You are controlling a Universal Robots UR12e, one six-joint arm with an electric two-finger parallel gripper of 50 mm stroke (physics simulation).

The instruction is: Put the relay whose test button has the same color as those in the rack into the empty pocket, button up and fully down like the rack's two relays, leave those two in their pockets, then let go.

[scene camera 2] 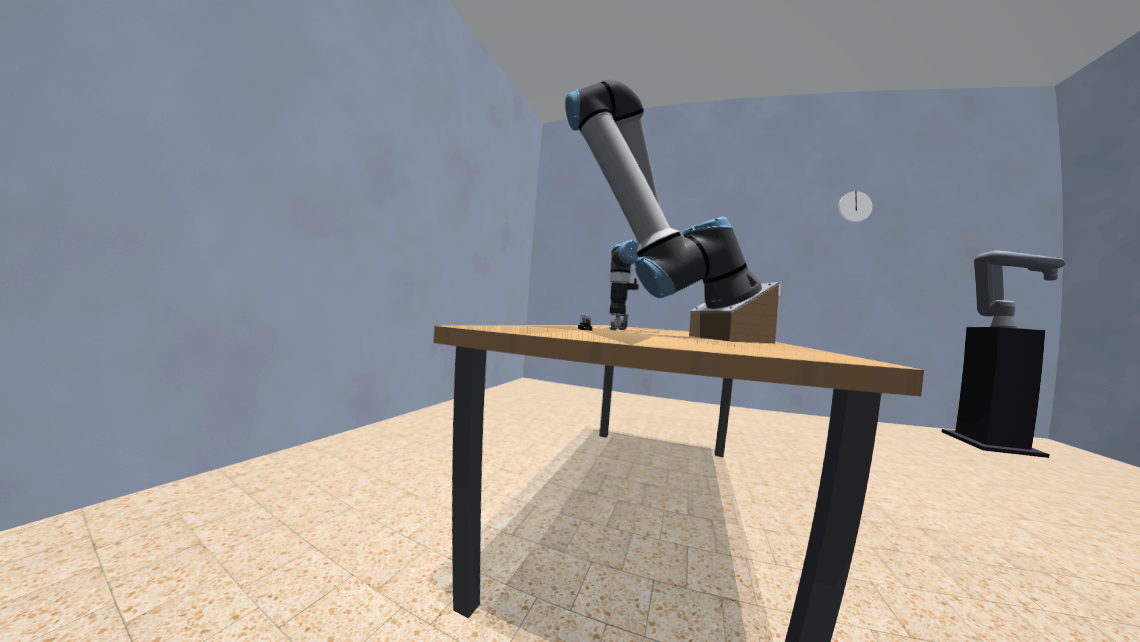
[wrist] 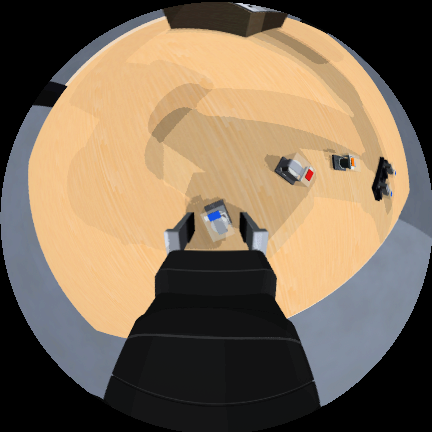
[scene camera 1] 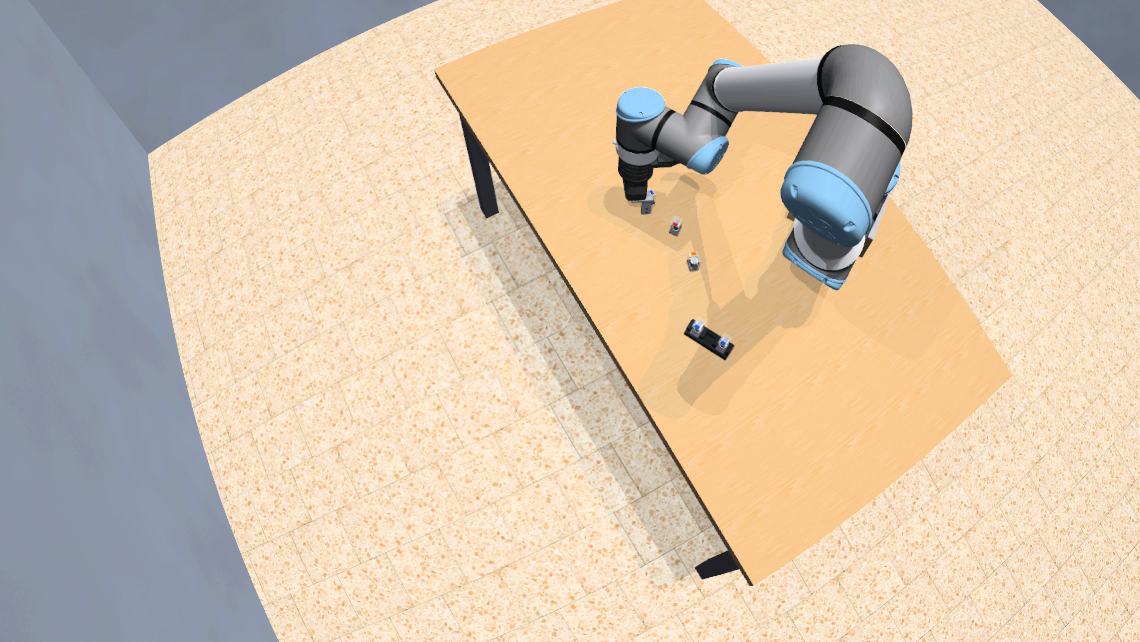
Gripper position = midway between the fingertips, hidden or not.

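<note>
My gripper (scene camera 1: pixel 643 202) is visible. The wrist view contains my gripper (wrist: pixel 216 221) too, with a red-button relay (wrist: pixel 292 167) and a blue-button relay (wrist: pixel 214 215).
</note>
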